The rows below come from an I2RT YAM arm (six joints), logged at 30 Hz.
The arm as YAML. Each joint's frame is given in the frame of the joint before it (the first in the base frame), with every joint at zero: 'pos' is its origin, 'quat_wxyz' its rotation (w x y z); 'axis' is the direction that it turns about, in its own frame. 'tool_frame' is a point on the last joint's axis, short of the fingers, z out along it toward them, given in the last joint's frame.
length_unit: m
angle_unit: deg
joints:
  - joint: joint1
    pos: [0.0, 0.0, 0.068]
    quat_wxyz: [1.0, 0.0, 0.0, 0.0]
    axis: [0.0, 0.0, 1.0]
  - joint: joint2
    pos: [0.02, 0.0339, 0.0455]
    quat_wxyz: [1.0, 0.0, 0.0, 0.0]
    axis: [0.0, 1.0, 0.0]
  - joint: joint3
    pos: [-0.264, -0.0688, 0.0]
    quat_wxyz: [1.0, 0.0, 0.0, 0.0]
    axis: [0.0, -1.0, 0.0]
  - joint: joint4
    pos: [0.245, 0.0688, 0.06]
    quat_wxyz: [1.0, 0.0, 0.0, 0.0]
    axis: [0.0, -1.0, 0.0]
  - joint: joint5
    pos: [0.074, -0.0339, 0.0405]
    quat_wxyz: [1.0, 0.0, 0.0, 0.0]
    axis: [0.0, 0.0, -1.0]
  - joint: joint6
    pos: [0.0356, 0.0, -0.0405]
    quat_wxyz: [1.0, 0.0, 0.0, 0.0]
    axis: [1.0, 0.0, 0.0]
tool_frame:
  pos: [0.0, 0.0, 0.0]
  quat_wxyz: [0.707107, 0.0, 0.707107, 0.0]
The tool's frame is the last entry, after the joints.
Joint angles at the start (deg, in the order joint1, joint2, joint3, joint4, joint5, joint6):
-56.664 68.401 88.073 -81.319 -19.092 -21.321
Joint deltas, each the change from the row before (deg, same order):
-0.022 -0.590 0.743 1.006 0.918 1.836
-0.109 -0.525 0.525 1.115 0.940 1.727
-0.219 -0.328 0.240 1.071 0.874 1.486
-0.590 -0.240 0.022 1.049 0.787 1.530
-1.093 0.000 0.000 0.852 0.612 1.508
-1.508 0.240 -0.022 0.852 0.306 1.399
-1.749 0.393 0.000 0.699 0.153 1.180
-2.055 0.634 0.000 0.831 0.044 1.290
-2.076 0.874 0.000 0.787 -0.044 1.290
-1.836 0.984 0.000 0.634 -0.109 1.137
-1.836 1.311 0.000 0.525 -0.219 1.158
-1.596 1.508 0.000 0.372 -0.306 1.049
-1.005 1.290 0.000 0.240 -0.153 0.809
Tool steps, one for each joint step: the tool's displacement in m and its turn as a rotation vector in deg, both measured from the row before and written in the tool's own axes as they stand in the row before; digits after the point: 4 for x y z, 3 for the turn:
-0.0015 0.0009 -0.0059 1.645 -1.759 1.107
-0.0015 0.0002 -0.0049 1.613 -1.663 1.157
-0.0013 -0.0008 -0.0029 1.426 -1.260 1.187
-0.0008 -0.0022 -0.0018 1.458 -1.041 1.633
-0.0007 -0.0041 -0.0009 1.476 -0.719 2.134
-0.0011 -0.0057 0.0002 1.374 -0.594 2.413
-0.0011 -0.0066 0.0008 1.318 -0.396 2.448
-0.0018 -0.0081 0.0018 1.384 -0.363 2.816
-0.0023 -0.0087 0.0031 1.261 -0.137 2.902
-0.0024 -0.0082 0.0039 1.003 0.105 2.635
-0.0029 -0.0088 0.0057 0.836 0.483 2.777
-0.0032 -0.0084 0.0070 0.559 0.818 2.591
-0.0027 -0.0060 0.0063 0.360 0.826 1.880

